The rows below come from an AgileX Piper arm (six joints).
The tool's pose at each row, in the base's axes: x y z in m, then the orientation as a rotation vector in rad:
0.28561, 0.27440, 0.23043, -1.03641, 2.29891, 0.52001
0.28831, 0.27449, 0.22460, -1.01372, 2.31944, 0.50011
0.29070, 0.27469, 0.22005, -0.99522, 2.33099, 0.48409
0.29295, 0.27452, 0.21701, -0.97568, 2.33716, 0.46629
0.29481, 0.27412, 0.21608, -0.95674, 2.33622, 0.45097
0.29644, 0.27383, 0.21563, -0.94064, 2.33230, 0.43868
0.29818, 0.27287, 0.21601, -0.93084, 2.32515, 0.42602
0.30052, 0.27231, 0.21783, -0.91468, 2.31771, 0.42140
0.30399, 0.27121, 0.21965, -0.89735, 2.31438, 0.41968
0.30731, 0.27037, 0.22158, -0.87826, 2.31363, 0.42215
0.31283, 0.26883, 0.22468, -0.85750, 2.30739, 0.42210
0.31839, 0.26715, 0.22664, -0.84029, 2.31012, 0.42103
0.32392, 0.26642, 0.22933, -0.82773, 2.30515, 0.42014
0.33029, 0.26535, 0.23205, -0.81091, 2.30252, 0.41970
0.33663, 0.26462, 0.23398, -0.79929, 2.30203, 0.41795
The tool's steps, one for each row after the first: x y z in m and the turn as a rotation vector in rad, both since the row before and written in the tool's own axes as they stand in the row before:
0.00215, -0.00270, 0.00542, 0.01867, 0.01057, 0.01712
0.00137, -0.00219, 0.00445, 0.01568, 0.00443, 0.01187
0.00067, -0.00211, 0.00307, 0.01797, -0.00014, 0.00991
-0.00029, -0.00172, 0.00120, 0.01703, -0.00618, 0.00735
-0.00052, -0.00141, 0.00082, 0.01442, -0.00795, 0.00525
-0.00075, -0.00188, -0.00009, 0.01312, -0.00819, 0.00013
-0.00221, -0.00192, -0.00073, 0.00959, -0.01197, 0.00591
-0.00261, -0.00308, -0.00048, 0.00737, -0.00917, 0.00896
-0.00276, -0.00276, -0.00045, 0.00463, -0.00805, 0.01213
-0.00451, -0.00466, -0.00068, 0.00764, -0.01311, 0.01056
-0.00377, -0.00483, 0.00022, 0.00610, -0.00364, 0.01143
-0.00472, -0.00400, 0.00016, 0.00532, -0.00881, 0.00583
-0.00511, -0.00478, 0.00043, 0.00614, -0.00824, 0.00950
-0.00475, -0.00451, 0.00123, 0.00513, -0.00429, 0.00667

